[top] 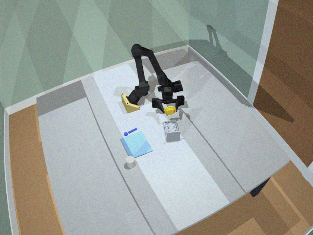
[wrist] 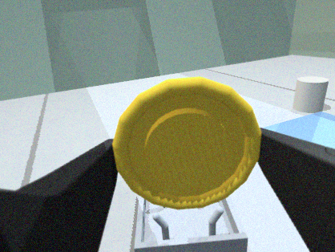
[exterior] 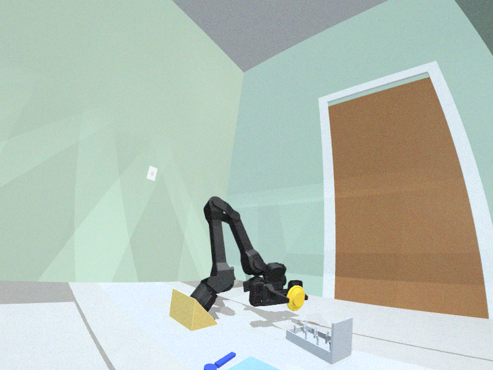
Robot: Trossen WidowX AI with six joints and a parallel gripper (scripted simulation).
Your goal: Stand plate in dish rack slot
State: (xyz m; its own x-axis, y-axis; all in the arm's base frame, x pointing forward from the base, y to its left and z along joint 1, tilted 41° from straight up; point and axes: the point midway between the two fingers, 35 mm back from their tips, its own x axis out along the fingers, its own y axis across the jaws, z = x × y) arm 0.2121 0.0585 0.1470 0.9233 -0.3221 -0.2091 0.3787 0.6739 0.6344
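Now: gripper tip 60 mm short of the grey dish rack, 30 mm to the left of it and 70 mm above it. Also, from my gripper tip: blue spoon (50 mm behind, 240 mm to the right, 90 mm below); then yellow plate (10 mm behind); then light blue mat (50 mm ahead, 240 mm to the right, 90 mm below).
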